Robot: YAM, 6 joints.
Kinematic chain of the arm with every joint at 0, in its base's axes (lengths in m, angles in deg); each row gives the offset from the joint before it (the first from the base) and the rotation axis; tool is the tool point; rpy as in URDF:
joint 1: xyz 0 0 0.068 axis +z
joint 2: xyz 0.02 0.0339 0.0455 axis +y
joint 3: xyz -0.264 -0.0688 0 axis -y
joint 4: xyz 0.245 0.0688 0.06 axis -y
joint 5: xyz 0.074 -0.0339 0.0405 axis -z
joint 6: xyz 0.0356 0 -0.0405 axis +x
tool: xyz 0 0 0 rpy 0 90 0
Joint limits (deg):
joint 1: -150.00..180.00
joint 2: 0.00..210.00
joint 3: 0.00..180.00
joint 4: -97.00..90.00
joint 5: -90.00..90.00
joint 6: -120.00..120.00
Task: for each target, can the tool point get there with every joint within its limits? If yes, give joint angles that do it. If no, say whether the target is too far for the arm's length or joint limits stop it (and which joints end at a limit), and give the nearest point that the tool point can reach.
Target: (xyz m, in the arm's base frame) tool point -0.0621 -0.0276 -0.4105
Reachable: no: joint limits stop it (at a limit: joint 1, joint 2) | nearest point -0.0852 -0.0464 -0.3469 | short by 0.070 m
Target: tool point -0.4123 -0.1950 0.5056
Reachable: yes | joints 25.10 28.07 145.72 16.44 2.69 79.15
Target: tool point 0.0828 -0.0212 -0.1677
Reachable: yes | joints -22.20 185.42 60.10 -43.09 -19.05 -70.96
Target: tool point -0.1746 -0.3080 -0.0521
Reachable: yes | joints -123.47 143.92 52.29 43.57 -42.88 15.07
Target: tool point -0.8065 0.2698 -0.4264
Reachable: no: too far | nearest point -0.5198 0.1739 -0.2215 | short by 0.365 m
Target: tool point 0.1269 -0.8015 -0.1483
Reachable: no: too far | nearest point 0.0960 -0.6066 -0.0830 | short by 0.208 m
